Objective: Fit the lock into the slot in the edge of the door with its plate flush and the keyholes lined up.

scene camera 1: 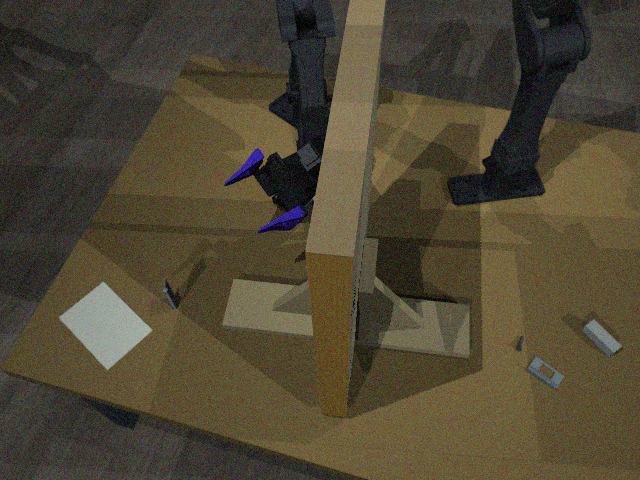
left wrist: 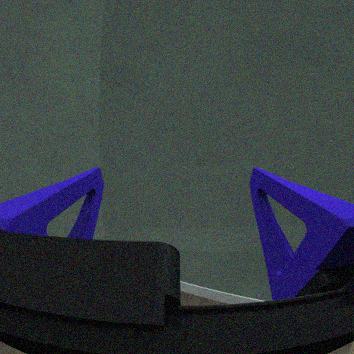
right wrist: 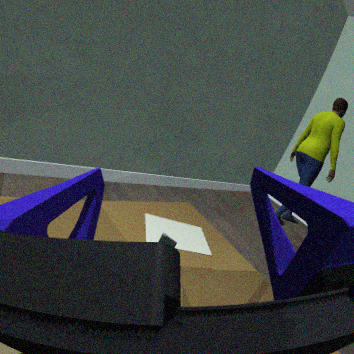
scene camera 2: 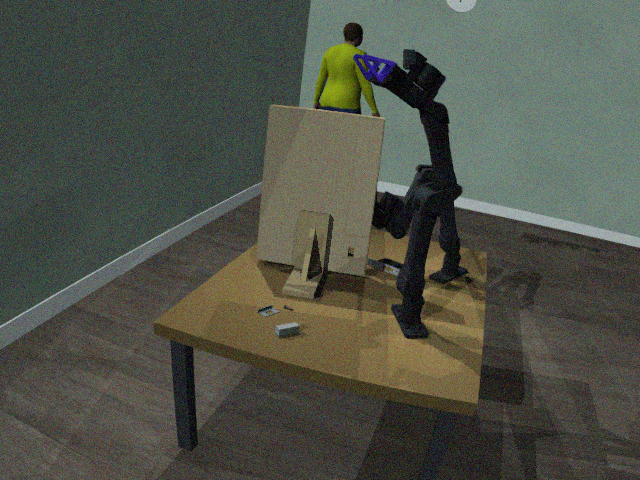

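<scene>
The door stands upright on wooden feet. A small square hole shows low in its face in scene camera 2. The slot in its edge is not visible. What looks like the lock, dark with a light plate, lies on the table past the door's right edge; a grey sliver, possibly part of it, shows beside a right fingertip in scene camera 1. My right gripper is open and empty, left of the door. My left gripper is open and empty, high above the table.
A white square sheet and a small dark upright piece are left of the door. Right of it lie a grey plate with an opening, a white block and a small dark piece. A person stands beyond.
</scene>
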